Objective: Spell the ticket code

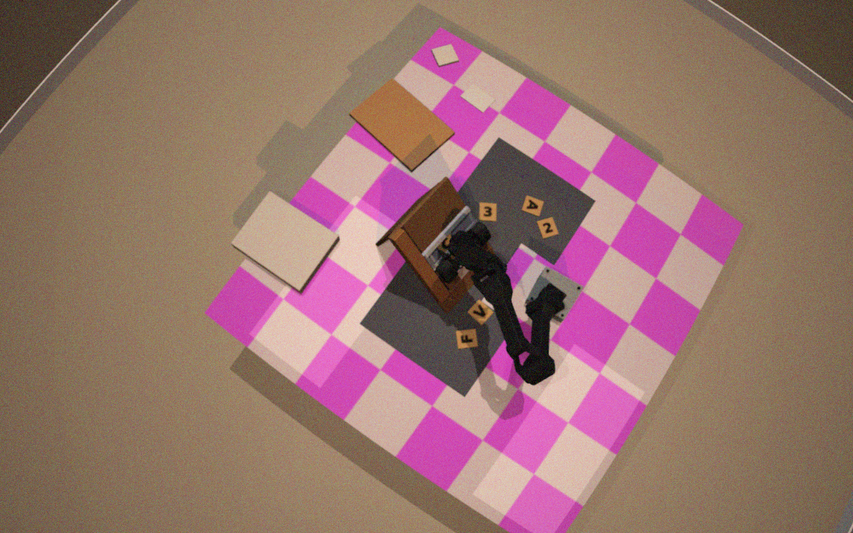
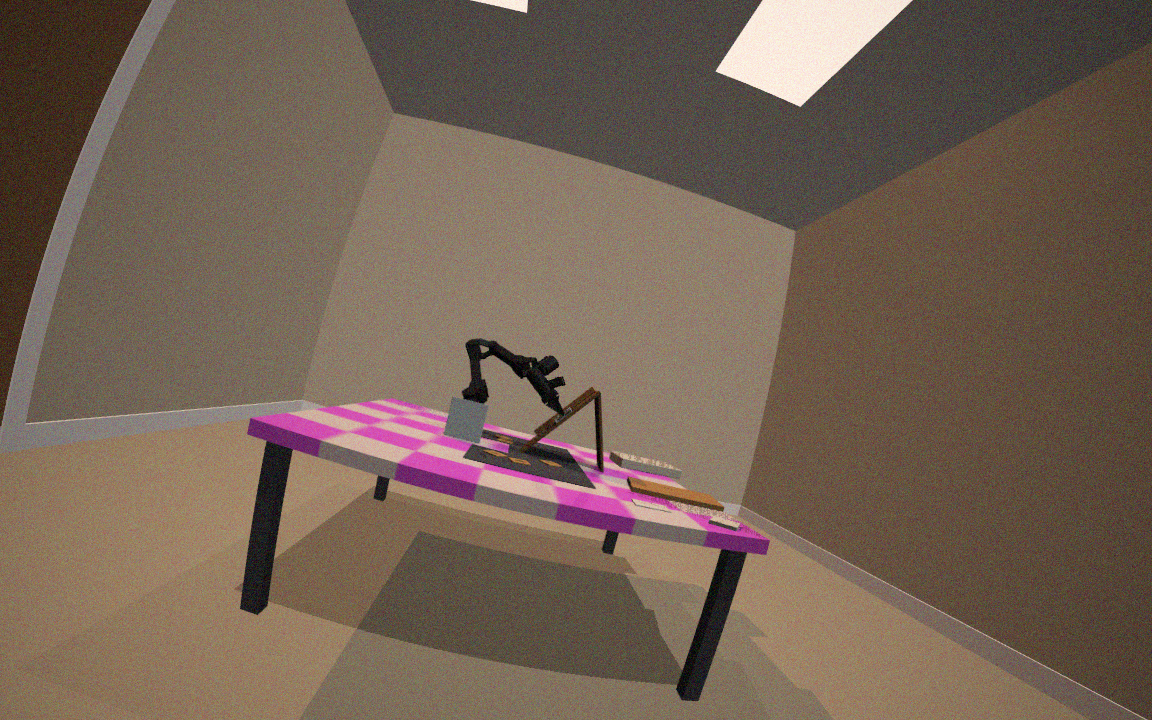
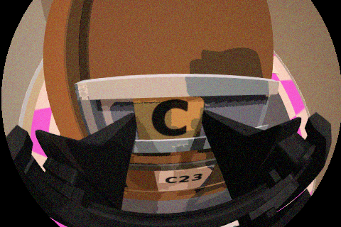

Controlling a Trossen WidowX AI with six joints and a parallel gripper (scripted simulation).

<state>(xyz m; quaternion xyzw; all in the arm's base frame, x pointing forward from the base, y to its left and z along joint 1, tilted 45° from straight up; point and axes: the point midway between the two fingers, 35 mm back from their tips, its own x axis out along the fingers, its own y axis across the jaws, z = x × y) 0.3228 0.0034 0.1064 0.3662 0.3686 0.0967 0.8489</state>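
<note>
Now: the white ticket 70 mm behind my gripper tip, 10 mm to the right of it and 90 mm below it. From my gripper tip the other things lie so: c tile (right at my gripper tip); then 3 tile (30 mm behind, 210 mm to the right, 160 mm below); then v tile (190 mm behind, 70 mm to the left, 160 mm below).
</note>
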